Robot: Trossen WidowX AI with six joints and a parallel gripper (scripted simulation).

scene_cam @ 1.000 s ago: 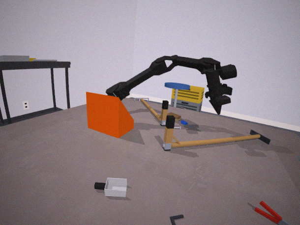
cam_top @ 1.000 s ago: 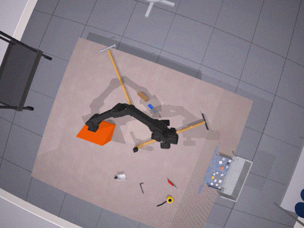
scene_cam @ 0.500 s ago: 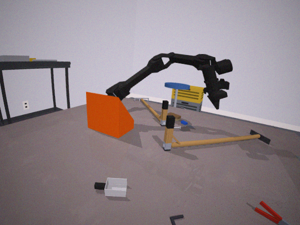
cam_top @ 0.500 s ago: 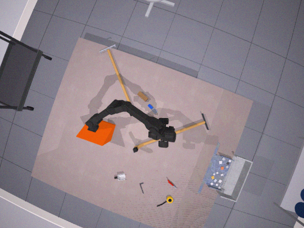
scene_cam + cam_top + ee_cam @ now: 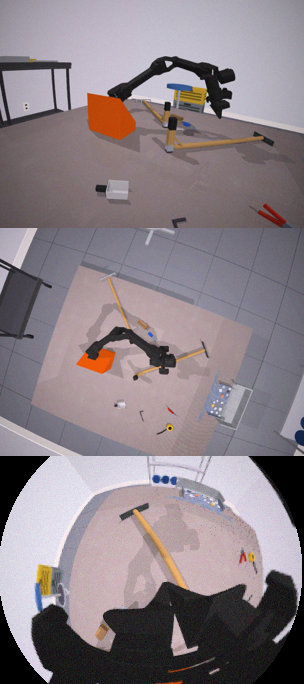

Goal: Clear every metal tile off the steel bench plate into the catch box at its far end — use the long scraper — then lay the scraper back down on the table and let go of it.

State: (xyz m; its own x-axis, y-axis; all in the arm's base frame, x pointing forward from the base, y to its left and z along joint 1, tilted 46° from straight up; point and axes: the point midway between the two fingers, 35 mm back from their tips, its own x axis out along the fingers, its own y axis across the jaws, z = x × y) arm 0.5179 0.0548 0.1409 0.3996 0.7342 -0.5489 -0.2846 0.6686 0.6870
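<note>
My gripper tip is 4 cm short of the long scraper, 3 cm to the left of it and 6 cm above it. The rest, counted from my gripper tip: wooden block (26 cm behind, 19 cm to the left, 11 cm below); blue tool (15 cm behind, 12 cm to the left, 12 cm below); hex key (6 cm behind, 51 cm to the right, 12 cm below).
</note>
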